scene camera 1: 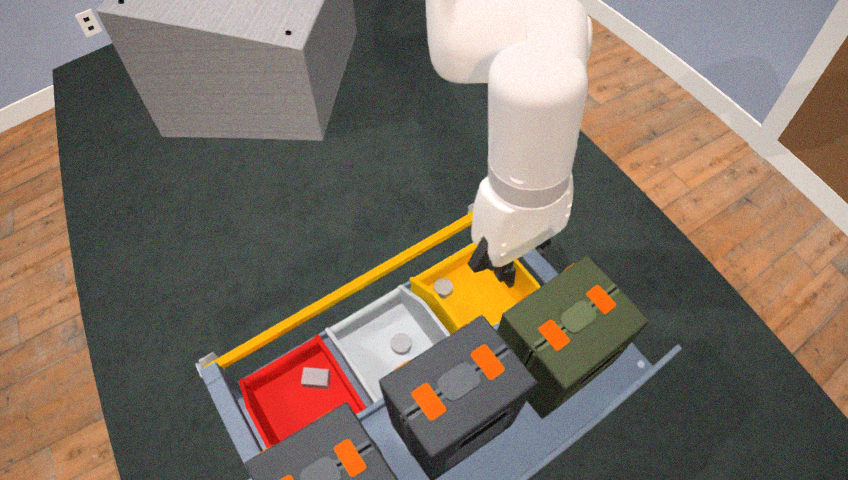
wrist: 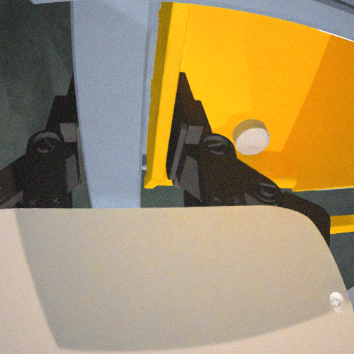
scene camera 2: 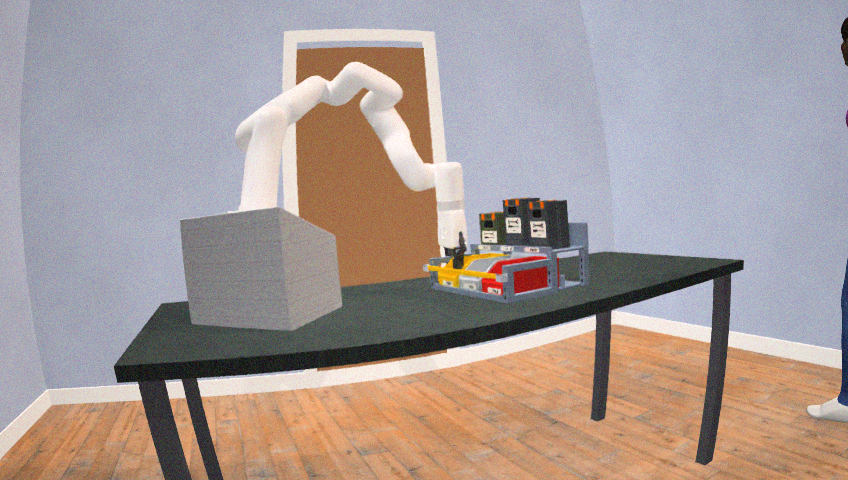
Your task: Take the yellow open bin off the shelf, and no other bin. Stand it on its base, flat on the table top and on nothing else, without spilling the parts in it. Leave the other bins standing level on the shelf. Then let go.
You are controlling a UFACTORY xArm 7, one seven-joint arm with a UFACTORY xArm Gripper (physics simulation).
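Places are measured from the arm's base along level axes (x right, y down, z ahead), in centimetres.
Where they show: gripper, fingertip midpoint: (scene camera 1: 517, 269); arm's base at its link origin: (scene camera 2: 256, 227).
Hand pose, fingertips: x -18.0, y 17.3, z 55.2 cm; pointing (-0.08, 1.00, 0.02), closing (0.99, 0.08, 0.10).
Each offset is from my fingertips to the top centre of the thing. "*": to the spot under its first point. Level surfaces: height alone.
The yellow open bin {dx +5.9, dy -4.1, dz +3.3 cm} (scene camera 1: 476, 303) (scene camera 2: 446, 278) (wrist: 280, 55) sits in the end bay of the blue-grey shelf {* dx +35.9, dy -4.5, dz +2.9 cm} (scene camera 1: 223, 404) (wrist: 110, 110), with a pale round part {dx +8.4, dy +2.1, dz -3.0 cm} (scene camera 1: 443, 287) (wrist: 251, 140) in it. My gripper (scene camera 1: 530, 267) (scene camera 2: 454, 259) (wrist: 126, 95) is partly open, low over the bin's outer side. In the wrist view one finger is inside the bin beside its side wall, the other outside the shelf's side panel. Wall and panel lie in the gap, not gripped. The light grey bin {dx +17.2, dy -4.1, dz +5.0 cm} (scene camera 1: 368, 339) and red bin {dx +28.2, dy -4.1, dz +6.8 cm} (scene camera 1: 291, 410) (scene camera 2: 529, 279) stand beside it on the shelf.
A yellow bar {dx +18.7, dy -2.5, dz -5.3 cm} (scene camera 1: 345, 289) runs along the shelf's front. A green case {dx +4.5, dy -15.7, dz +12.9 cm} (scene camera 1: 577, 291) and two dark grey cases {dx +16.4, dy -19.4, dz +14.2 cm} (scene camera 1: 443, 356) {dx +27.4, dy -18.2, dz +16.0 cm} (scene camera 1: 333, 434) stand on the upper level behind the bins. A large grey block (scene camera 1: 238, 89) (scene camera 2: 238, 273) stands at the arm's base on the table {dy +4.0 cm} (scene camera 2: 386, 324).
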